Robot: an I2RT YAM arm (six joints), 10 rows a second.
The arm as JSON. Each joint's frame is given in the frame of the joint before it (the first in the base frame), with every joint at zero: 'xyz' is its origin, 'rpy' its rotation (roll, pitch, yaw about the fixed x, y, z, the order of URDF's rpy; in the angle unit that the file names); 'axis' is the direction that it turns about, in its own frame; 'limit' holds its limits. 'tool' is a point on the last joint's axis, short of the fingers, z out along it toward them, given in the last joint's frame.
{
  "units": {
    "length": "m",
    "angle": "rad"
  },
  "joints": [
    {
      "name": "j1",
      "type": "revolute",
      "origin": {
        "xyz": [
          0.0,
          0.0,
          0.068
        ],
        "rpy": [
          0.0,
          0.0,
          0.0
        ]
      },
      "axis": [
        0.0,
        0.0,
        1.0
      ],
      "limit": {
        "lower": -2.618,
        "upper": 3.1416
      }
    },
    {
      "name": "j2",
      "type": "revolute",
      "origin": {
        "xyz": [
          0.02,
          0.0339,
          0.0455
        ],
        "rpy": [
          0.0,
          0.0,
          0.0
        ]
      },
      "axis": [
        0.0,
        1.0,
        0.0
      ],
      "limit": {
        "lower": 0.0,
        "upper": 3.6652
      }
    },
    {
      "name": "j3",
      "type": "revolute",
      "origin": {
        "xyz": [
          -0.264,
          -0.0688,
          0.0
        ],
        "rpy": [
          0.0,
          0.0,
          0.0
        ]
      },
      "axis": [
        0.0,
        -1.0,
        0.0
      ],
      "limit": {
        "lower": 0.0,
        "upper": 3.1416
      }
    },
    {
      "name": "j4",
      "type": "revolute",
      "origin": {
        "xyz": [
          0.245,
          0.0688,
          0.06
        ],
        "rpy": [
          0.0,
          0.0,
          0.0
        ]
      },
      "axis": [
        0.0,
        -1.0,
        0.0
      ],
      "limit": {
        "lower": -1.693,
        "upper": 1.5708
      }
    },
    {
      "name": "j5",
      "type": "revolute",
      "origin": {
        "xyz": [
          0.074,
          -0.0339,
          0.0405
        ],
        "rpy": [
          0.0,
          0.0,
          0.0
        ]
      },
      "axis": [
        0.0,
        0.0,
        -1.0
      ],
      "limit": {
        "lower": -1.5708,
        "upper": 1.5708
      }
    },
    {
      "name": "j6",
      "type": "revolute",
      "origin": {
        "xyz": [
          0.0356,
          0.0,
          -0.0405
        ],
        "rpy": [
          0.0,
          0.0,
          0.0
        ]
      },
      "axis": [
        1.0,
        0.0,
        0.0
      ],
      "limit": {
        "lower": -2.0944,
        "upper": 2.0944
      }
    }
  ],
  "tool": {
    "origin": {
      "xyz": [
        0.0,
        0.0,
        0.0
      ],
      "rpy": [
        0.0,
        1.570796,
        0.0
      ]
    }
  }
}
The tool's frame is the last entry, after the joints.
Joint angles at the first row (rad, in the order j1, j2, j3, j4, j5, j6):
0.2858, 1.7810, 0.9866, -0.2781, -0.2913, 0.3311
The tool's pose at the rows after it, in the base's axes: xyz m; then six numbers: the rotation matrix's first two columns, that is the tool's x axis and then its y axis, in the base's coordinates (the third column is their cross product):
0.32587 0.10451 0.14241 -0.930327 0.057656 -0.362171 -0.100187 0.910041 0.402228
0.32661 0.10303 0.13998 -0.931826 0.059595 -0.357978 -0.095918 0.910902 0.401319
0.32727 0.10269 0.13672 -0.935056 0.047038 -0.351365 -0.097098 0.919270 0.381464
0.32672 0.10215 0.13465 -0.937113 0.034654 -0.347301 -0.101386 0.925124 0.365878
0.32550 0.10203 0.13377 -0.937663 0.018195 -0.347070 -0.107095 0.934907 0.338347
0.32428 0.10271 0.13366 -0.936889 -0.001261 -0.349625 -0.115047 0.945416 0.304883
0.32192 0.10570 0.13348 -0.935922 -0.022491 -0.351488 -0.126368 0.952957 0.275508
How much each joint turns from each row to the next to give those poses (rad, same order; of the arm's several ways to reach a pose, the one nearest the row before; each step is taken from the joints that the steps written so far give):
-0.0064, 0.0076, 0.0029, -0.0001, -0.0105, 0.0018
-0.0048, 0.0073, -0.0009, 0.0027, -0.0009, -0.0021
0.0000, 0.0123, 0.0054, -0.0113, 0.0150, -0.0139
0.0000, 0.0048, 0.0000, -0.0086, 0.0108, -0.0134
0.0030, 0.0002, 0.0000, -0.0131, 0.0240, -0.0160
0.0061, -0.0012, 0.0016, -0.0141, 0.0306, -0.0166
0.0133, -0.0026, -0.0016, -0.0098, 0.0283, -0.0108

